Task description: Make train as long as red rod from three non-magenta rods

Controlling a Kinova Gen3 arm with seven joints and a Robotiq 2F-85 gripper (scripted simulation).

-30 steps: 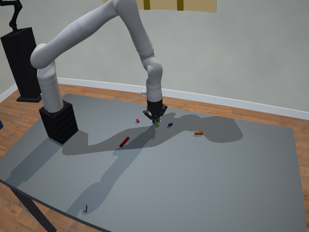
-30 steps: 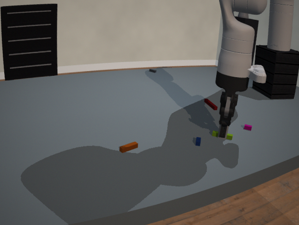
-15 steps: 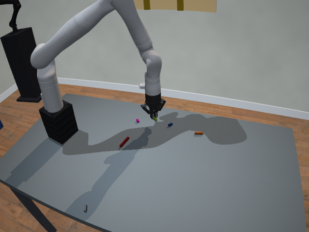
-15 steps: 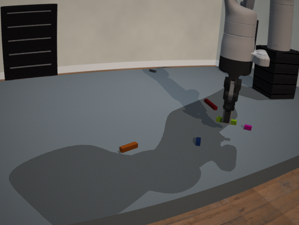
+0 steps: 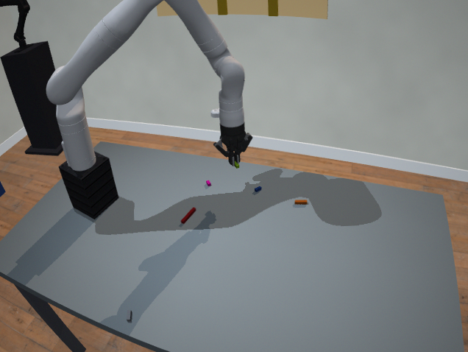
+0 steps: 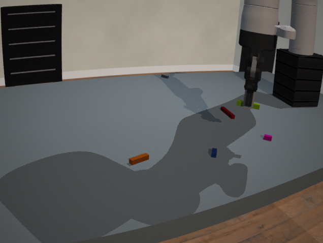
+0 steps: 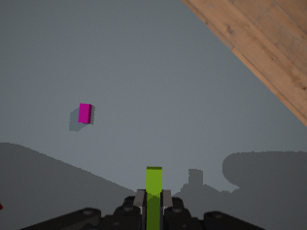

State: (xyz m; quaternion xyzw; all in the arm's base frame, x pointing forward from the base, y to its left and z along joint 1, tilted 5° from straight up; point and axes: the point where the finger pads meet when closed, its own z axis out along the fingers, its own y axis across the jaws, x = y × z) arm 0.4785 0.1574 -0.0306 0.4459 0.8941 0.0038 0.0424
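The orange rod lies 230 mm ahead of my hand, 110 mm below it and 60 mm to the right of it. Round my hand: magenta rod (110 mm below, 100 mm behind); lime rod (10 mm below); red rod (160 mm to the right, 120 mm behind, 110 mm below).
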